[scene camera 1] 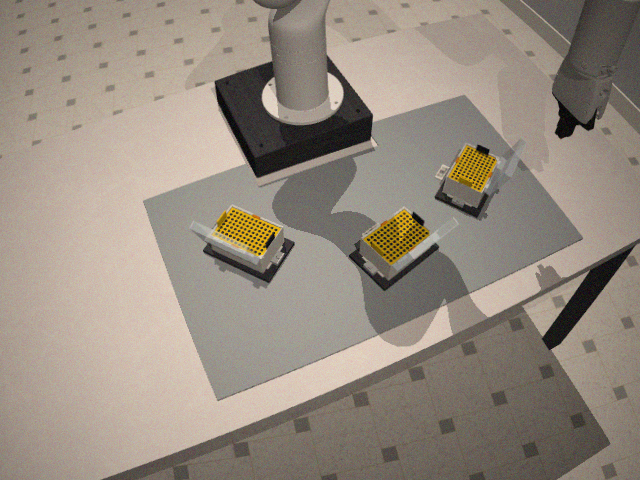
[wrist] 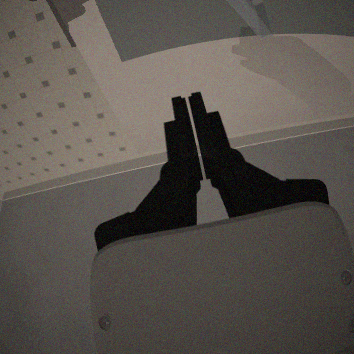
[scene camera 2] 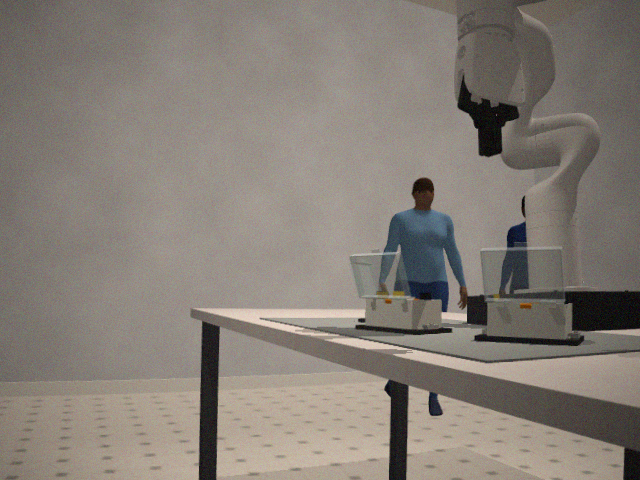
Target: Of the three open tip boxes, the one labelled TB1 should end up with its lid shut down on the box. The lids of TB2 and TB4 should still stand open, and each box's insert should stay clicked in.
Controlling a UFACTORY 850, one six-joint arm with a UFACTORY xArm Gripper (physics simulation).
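Three white tip boxes with yellow inserts stand on black bases, their clear lids open: a left box point(scene camera 1: 248, 232) point(scene camera 2: 529, 320) with its lid point(scene camera 1: 200, 230) point(scene camera 2: 522, 273), a middle box point(scene camera 1: 397, 237) point(scene camera 2: 403, 314) with its lid point(scene camera 1: 447, 229), and a right box point(scene camera 1: 472, 169) with its lid point(scene camera 1: 511, 161). No label is readable, so I cannot tell which is TB1. The inserts look level; their clicks cannot be seen. My gripper point(scene camera 1: 563, 135) point(scene camera 2: 490, 153) point(wrist: 189, 111) is shut and empty, high up, right of the right box in scene camera 1.
The boxes stand on a grey mat point(scene camera 1: 289, 320) point(scene camera 2: 485, 353) point(wrist: 150, 30) on a pale table point(scene camera 1: 77, 310) point(scene camera 2: 289, 330). The black robot base point(scene camera 1: 237, 118) stands behind the mat. In scene camera 2, a person in light blue point(scene camera 2: 422, 248) and another in dark blue point(scene camera 2: 515, 235) stand beyond the table.
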